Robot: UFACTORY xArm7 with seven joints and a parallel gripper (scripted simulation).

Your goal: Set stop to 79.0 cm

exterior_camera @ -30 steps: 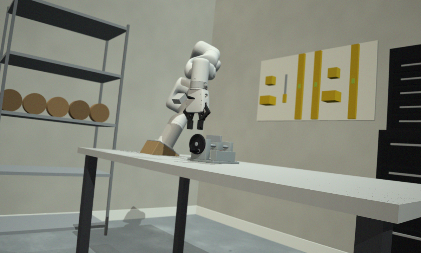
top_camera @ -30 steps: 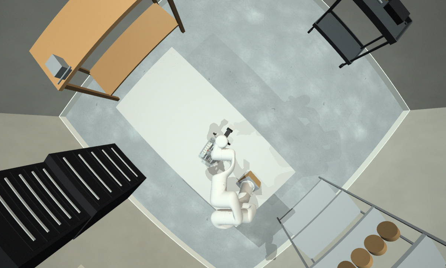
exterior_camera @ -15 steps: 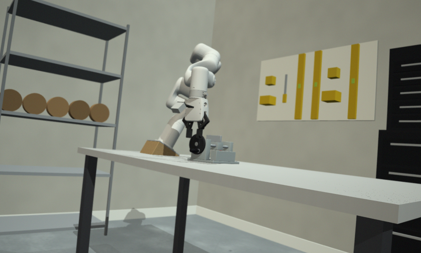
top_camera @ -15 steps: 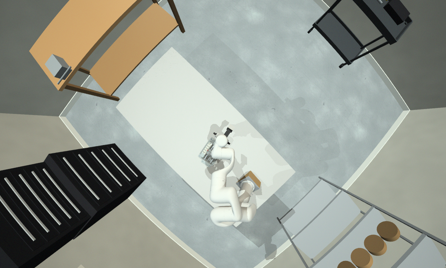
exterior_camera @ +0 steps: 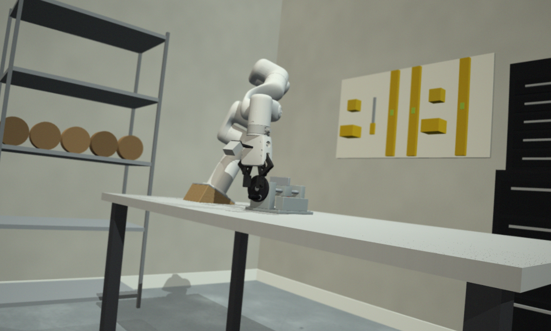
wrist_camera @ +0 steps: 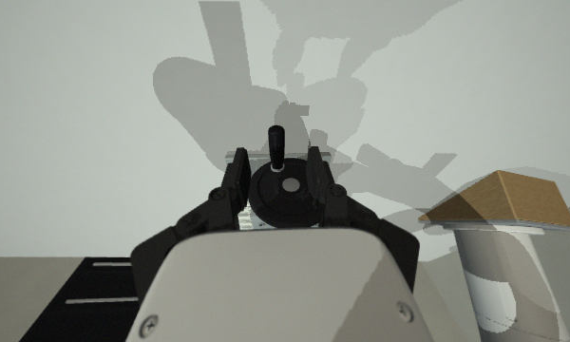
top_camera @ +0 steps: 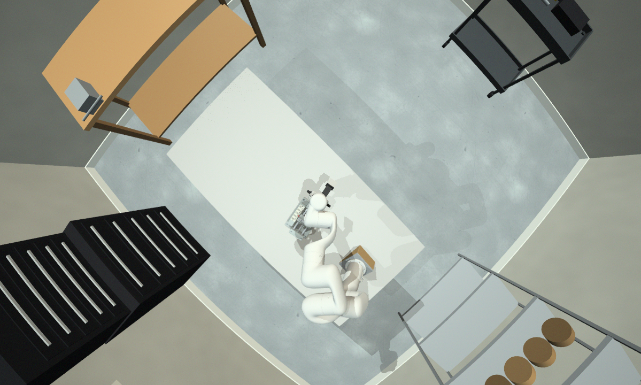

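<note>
Now: hand 40 mm above the black handwheel, 20 mm to the right of it and 10 mm past it.
</note>
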